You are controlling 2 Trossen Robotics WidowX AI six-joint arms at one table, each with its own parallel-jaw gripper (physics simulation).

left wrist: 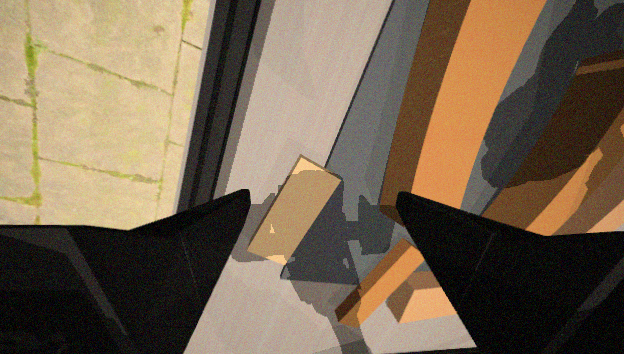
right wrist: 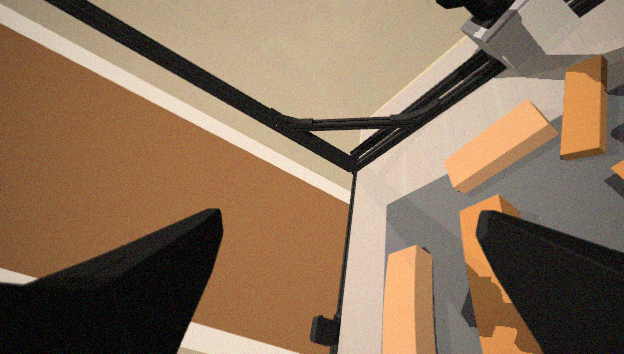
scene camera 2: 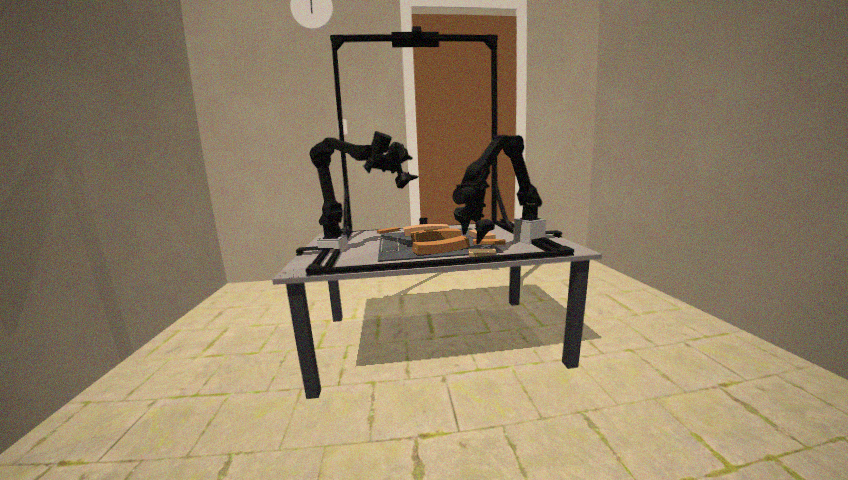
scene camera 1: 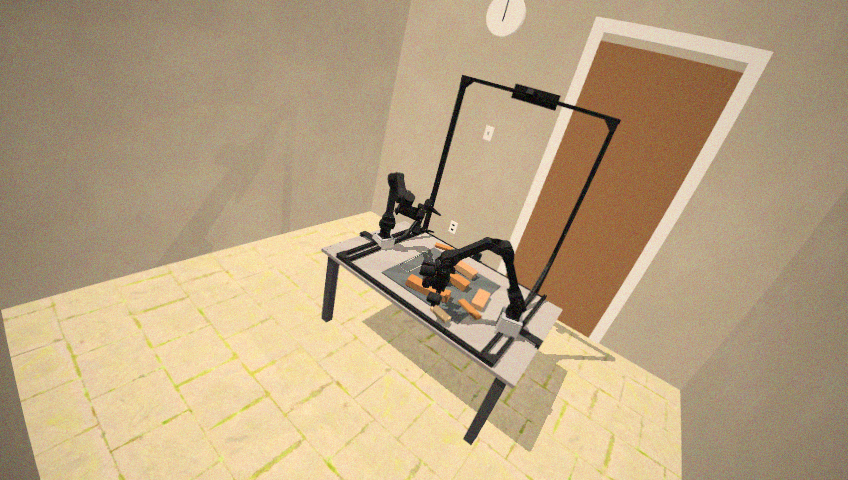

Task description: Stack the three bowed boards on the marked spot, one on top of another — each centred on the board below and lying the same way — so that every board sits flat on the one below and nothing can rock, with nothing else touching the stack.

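Frame: origin at the left arm's base, x ahead, y left, z up, level; metres.
Where they show: left gripper, fingertip midpoint: (left wrist: 324, 197) (scene camera 2: 470, 239); right gripper, fingertip midpoint: (right wrist: 348, 221) (scene camera 2: 415, 167) (scene camera 1: 437, 223); left arm's base, origin of the base link: (right wrist: 496, 6) (scene camera 2: 529, 219) (scene camera 1: 512, 315); right arm's base, origin of the base link: (scene camera 2: 332, 236) (scene camera 1: 384, 235).
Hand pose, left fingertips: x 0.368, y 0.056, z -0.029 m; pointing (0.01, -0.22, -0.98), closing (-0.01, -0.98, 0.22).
Note:
Things, the pixels of their centre, and the offset from my left fingertips. "pt": a spot on its surface instead. Level surfaces: height alone.
- grey mat, its level: dz -0.065 m
- long bowed board, body centre: (left wrist: 456, 99) (scene camera 2: 441, 244) (scene camera 1: 428, 288) dz -0.038, dx +0.059, dy -0.124 m
- marked spot, surface spot: (scene camera 1: 408, 265) pt dz -0.065, dx +0.228, dy -0.300 m
- tan block, body centre: (left wrist: 292, 212) (scene camera 2: 482, 252) (scene camera 1: 440, 313) dz -0.059, dx -0.045, dy +0.013 m
- thin orange stick, body centre: (left wrist: 379, 284) (right wrist: 584, 106) (scene camera 2: 489, 241) (scene camera 1: 469, 309) dz -0.057, dx -0.172, dy -0.103 m
- small orange block, body centre: (right wrist: 494, 149) (left wrist: 439, 293) (scene camera 2: 481, 235) (scene camera 1: 480, 299) dz -0.052, dx -0.213, dy -0.211 m
- black frame, surface spot: (scene camera 2: 338, 119) pt dz +0.549, dx +0.293, dy -0.786 m
- table, its level: dz -0.071 m
Several orange wooden pieces lie on the grey mat (scene camera 1: 397, 274) (scene camera 2: 394, 253). A long bowed board (scene camera 1: 416, 284) (scene camera 2: 440, 245) (left wrist: 451, 116) lies nearest the mat's front edge, and more boards (scene camera 1: 467, 270) (scene camera 2: 432, 233) lie behind it. The marked spot (scene camera 1: 408, 265) is a pale dashed outline at the mat's far end, with nothing on it. My left gripper (scene camera 1: 434, 291) (scene camera 2: 472, 232) (left wrist: 324, 197) is open and empty, low over a tan block (scene camera 1: 441, 313) (scene camera 2: 482, 251) (left wrist: 294, 210) at the mat's edge. My right gripper (scene camera 1: 432, 208) (scene camera 2: 407, 179) is open and empty, high near its base.
A thin orange stick (left wrist: 381, 281) and a small orange block (left wrist: 426, 302) lie beside the tan block. Two more boards (right wrist: 407, 302) (right wrist: 468, 165) show in the right wrist view. A black frame (scene camera 1: 451, 143) (scene camera 2: 337, 119) and black rails (scene camera 2: 322, 261) border the table (scene camera 1: 517, 362).

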